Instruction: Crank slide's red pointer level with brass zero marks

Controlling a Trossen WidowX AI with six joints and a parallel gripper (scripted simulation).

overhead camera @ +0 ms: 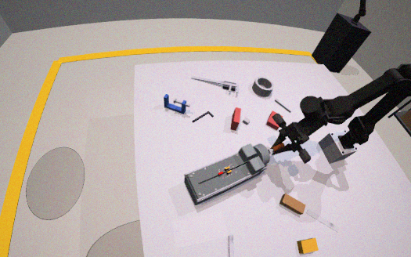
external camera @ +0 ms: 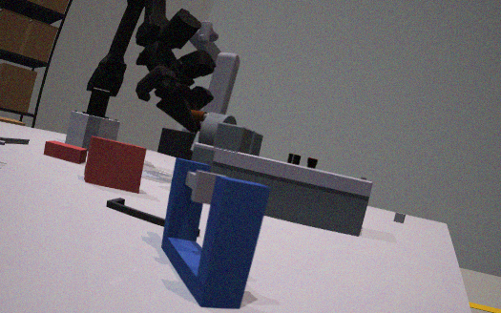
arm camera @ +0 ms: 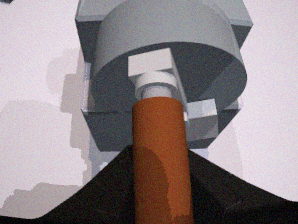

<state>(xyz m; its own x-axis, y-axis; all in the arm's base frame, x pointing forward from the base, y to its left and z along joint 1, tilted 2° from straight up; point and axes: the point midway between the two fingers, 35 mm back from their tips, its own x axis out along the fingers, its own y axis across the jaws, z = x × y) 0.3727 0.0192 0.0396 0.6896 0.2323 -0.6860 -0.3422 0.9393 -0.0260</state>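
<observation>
Right now the crank handle is 20 mm behind my gripper tip, 10 mm to the right of it and 30 mm above it. Also, from my gripper tip: tan block (80 mm behind, 170 mm to the left, 80 mm below); red pointer (180 mm ahead, 60 mm to the left, 10 mm below); black hex key (190 mm ahead, 230 mm to the right, 90 mm below).
</observation>
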